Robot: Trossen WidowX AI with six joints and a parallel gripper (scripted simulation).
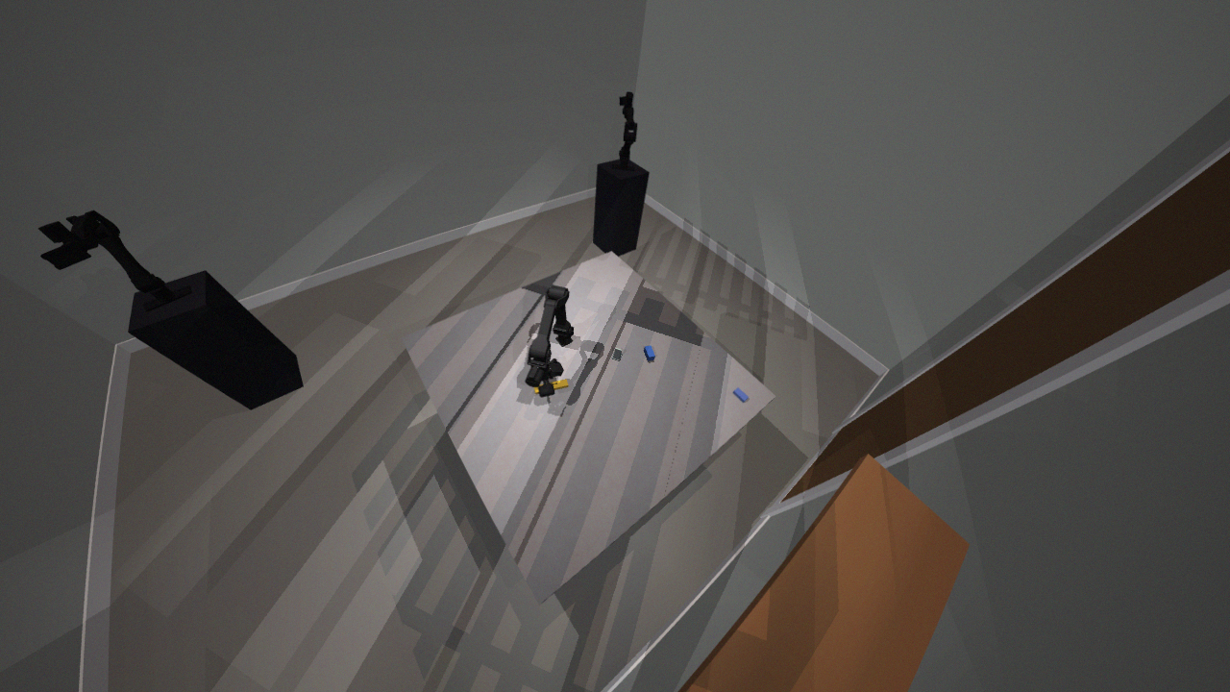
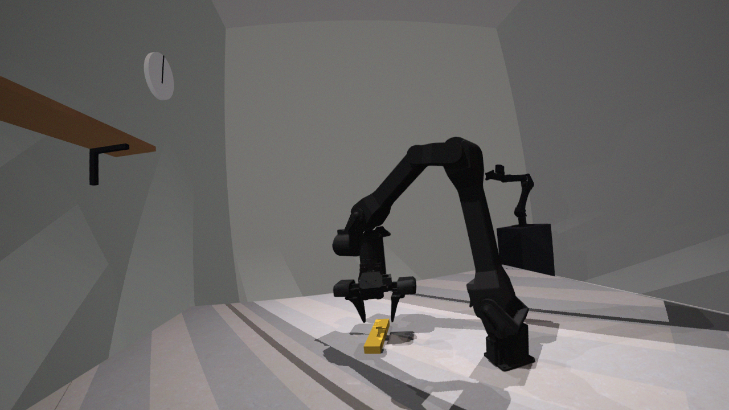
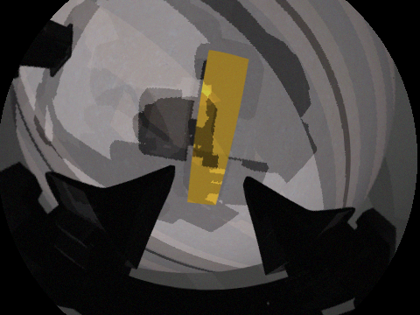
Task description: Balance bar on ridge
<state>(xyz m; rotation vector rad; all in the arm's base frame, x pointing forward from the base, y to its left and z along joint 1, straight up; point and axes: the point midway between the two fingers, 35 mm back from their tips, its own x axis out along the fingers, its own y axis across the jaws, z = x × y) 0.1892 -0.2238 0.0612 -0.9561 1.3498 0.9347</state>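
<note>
My gripper tip is now 10 mm short of the yellow bar, 30 mm to the right of it and 20 mm above it. Also, from my gripper tip: blue block (120 mm ahead, 520 mm to the left, 10 mm below).
</note>
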